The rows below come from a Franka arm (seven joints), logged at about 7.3 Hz.
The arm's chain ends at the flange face. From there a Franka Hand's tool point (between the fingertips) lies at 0.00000 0.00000 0.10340 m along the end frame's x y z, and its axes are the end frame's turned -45 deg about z.
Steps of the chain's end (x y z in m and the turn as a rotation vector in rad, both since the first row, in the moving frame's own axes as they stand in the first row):
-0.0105, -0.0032, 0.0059, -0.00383, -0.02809, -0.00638
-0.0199, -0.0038, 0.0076, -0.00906, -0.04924, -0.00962
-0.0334, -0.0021, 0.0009, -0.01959, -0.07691, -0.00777
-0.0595, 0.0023, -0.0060, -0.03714, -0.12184, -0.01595
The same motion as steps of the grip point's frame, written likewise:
-0.0075, -0.0115, 0.0059, 0.01715, -0.02257, -0.00638
-0.0157, -0.0197, 0.0075, 0.02841, -0.04122, -0.00962
-0.0292, -0.0293, 0.0006, 0.04053, -0.06824, -0.00777
-0.0553, -0.0465, -0.0068, 0.05989, -0.11242, -0.01595

